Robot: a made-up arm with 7 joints. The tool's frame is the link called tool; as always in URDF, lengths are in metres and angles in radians. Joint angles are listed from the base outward.
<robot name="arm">
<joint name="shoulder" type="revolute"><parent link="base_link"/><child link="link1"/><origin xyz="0 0 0.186" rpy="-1.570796 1.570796 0"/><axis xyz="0 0 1"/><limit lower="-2.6" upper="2.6"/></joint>
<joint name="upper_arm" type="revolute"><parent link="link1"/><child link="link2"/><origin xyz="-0.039 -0.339 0.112" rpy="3.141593 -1.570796 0"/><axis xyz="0 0 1"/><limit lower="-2.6" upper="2.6"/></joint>
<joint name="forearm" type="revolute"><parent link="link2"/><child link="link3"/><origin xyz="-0.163 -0.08 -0.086" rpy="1.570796 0 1.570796"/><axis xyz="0 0 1"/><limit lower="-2.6" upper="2.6"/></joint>
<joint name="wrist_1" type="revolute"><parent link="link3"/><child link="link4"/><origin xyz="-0.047 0.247 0.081" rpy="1.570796 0 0"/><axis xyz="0 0 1"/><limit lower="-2.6" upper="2.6"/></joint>
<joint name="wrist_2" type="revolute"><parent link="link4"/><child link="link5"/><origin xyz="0.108 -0.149 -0.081" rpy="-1.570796 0 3.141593"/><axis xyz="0 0 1"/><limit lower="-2.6" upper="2.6"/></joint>
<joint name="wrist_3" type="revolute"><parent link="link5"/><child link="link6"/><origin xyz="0.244 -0.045 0.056" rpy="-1.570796 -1.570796 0"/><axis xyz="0 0 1"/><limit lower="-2.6" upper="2.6"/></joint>
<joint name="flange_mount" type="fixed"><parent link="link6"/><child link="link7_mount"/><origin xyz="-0.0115 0.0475 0.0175" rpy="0 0 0"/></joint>
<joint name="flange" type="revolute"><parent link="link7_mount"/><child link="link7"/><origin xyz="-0.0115 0.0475 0.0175" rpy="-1.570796 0 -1.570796"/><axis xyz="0 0 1"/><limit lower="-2.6" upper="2.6"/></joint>
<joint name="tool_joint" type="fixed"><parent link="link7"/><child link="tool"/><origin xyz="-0.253 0.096 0.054" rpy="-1.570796 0 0"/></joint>
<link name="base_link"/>
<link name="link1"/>
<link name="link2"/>
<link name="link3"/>
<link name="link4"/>
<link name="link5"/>
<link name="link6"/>
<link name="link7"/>
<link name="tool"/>
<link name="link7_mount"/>
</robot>
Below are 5 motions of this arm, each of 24 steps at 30 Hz.
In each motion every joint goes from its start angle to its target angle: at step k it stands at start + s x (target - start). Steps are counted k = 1, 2, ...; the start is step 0. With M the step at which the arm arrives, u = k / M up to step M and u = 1 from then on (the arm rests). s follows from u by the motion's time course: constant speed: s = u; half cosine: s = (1 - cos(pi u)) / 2; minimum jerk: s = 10 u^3 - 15 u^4 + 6 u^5.
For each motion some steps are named. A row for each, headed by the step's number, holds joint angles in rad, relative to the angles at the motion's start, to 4 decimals.
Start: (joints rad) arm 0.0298 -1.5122 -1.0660 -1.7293 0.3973 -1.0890 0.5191
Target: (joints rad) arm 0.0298 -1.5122 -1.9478 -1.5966 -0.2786 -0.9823 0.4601
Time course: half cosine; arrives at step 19
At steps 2, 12, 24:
2: 0.0000 0.0000 -0.0239 0.0036 -0.0183 0.0029 -0.0016
12: 0.0000 0.0000 -0.6180 0.0930 -0.4737 0.0748 -0.0414
24: 0.0000 0.0000 -0.8818 0.1327 -0.6759 0.1067 -0.0590

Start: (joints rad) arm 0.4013 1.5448 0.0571 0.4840 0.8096 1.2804 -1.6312
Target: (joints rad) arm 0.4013 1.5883 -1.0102 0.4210 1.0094 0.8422 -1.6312
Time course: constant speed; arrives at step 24
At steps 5, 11, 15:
5: 0.0000 0.0091 -0.2224 -0.0131 0.0416 -0.0913 0.0000
11: 0.0000 0.0199 -0.4892 -0.0289 0.0916 -0.2008 0.0000
15: 0.0000 0.0272 -0.6671 -0.0394 0.1249 -0.2739 0.0000

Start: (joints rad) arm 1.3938 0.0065 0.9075 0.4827 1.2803 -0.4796 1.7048
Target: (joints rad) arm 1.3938 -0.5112 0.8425 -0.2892 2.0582 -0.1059 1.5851
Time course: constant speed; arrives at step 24
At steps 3, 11, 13, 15, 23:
3: 0.0000 -0.0647 -0.0081 -0.0965 0.0972 0.0467 -0.0150
11: 0.0000 -0.2373 -0.0298 -0.3538 0.3565 0.1713 -0.0549
13: 0.0000 -0.2804 -0.0352 -0.4181 0.4214 0.2024 -0.0648
15: 0.0000 -0.3236 -0.0406 -0.4824 0.4862 0.2336 -0.0748
23: 0.0000 -0.4961 -0.0623 -0.7397 0.7455 0.3581 -0.1147

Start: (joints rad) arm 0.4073 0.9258 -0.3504 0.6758 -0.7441 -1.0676 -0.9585
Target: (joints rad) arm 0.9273 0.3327 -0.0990 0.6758 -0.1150 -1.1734 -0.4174
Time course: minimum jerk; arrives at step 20
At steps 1, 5, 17, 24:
1: 0.0006 -0.0007 0.0003 0.0000 0.0007 -0.0001 0.0006
5: 0.0538 -0.0614 0.0260 0.0000 0.0651 -0.0110 0.0560
17: 0.5062 -0.5773 0.2447 0.0000 0.6124 -0.1030 0.5267
24: 0.5200 -0.5931 0.2514 0.0000 0.6291 -0.1058 0.5411

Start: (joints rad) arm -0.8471 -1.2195 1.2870 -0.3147 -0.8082 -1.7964 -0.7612
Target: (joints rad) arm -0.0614 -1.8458 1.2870 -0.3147 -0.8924 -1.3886 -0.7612
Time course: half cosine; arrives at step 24
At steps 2, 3, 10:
2: 0.0134 -0.0107 0.0000 0.0000 -0.0014 0.0069 0.0000
3: 0.0299 -0.0238 0.0000 0.0000 -0.0032 0.0155 0.0000
10: 0.2912 -0.2321 0.0000 0.0000 -0.0312 0.1511 0.0000

